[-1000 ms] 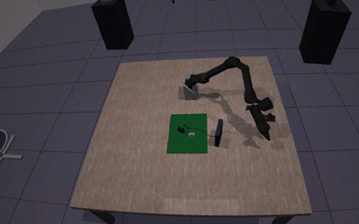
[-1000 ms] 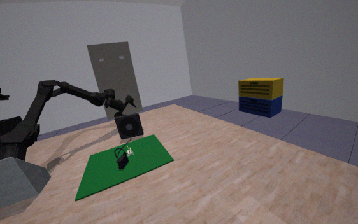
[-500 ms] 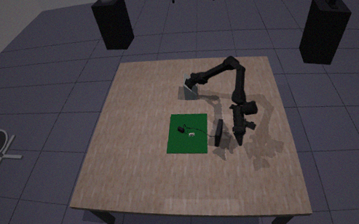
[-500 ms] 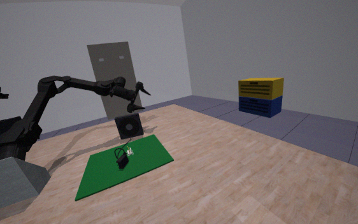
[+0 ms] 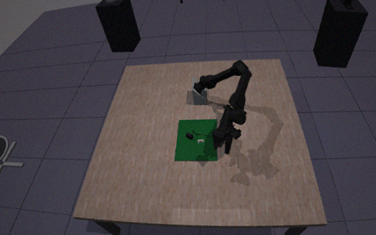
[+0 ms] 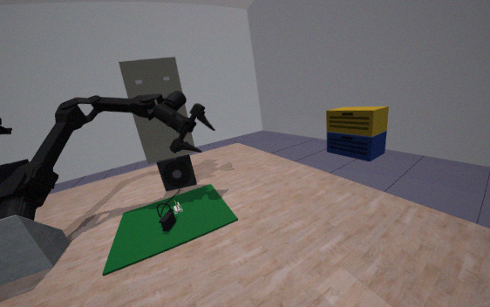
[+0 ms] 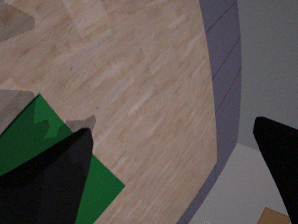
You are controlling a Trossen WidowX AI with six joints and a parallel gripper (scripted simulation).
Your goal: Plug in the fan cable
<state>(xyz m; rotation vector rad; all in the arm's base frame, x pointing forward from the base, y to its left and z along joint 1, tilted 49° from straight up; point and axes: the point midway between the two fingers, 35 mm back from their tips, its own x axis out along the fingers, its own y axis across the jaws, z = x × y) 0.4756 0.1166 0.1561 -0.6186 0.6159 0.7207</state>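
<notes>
Right now the black plug is 160 mm behind my gripper tip, 190 mm to the right of it and 140 mm below it. Also, from my gripper tip: black fan: 140 mm behind, 40 mm to the left, 100 mm below; then green board: 160 mm behind, 140 mm to the right, 180 mm below.
</notes>
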